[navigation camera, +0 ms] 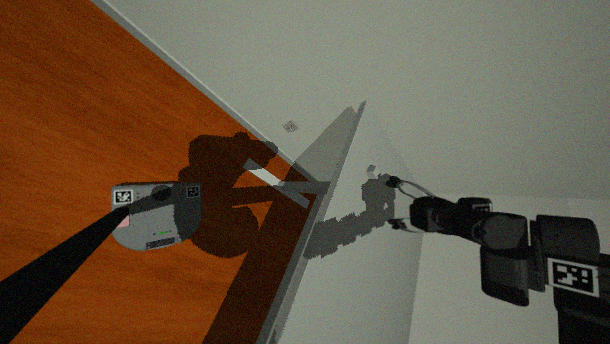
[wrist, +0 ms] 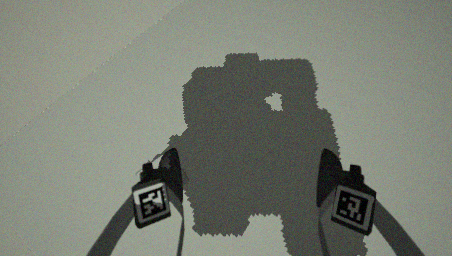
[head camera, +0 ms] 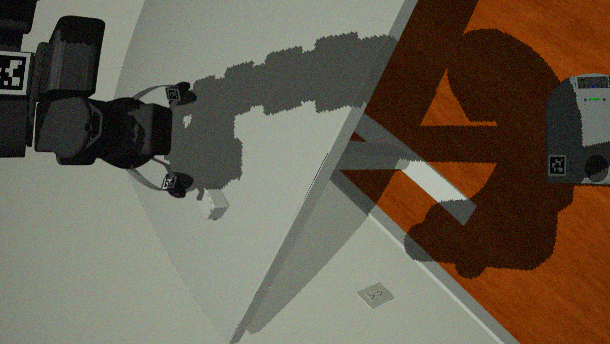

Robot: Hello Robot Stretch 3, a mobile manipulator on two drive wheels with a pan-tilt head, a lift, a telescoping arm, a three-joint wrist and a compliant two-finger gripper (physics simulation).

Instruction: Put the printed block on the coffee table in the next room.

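The small pale block [head camera: 216, 204] [navigation camera: 371, 171] sits on a pale table top [head camera: 285, 165] [navigation camera: 350, 285], at the edge of the gripper's shadow. My gripper [head camera: 183, 139] [navigation camera: 395, 202] [wrist: 247, 167] is open and empty, with its fingers wide apart above the same table top. In the head view the block shows just past the lower fingertip, outside the gap between the fingers. The block cannot be made out in the wrist view, where the shadow lies between and beyond the fingers. Whether this is the coffee table, I cannot tell.
The table's long edge [head camera: 295, 220] runs slantwise. Past it are the orange wood floor [head camera: 550, 300] [navigation camera: 60, 100] and my base [head camera: 590, 120] [navigation camera: 150, 220]. A wall outlet [head camera: 375, 295] [navigation camera: 290, 126] is on the pale wall, above the baseboard. A light bar [head camera: 435, 185] [navigation camera: 265, 175] shows beside the table.
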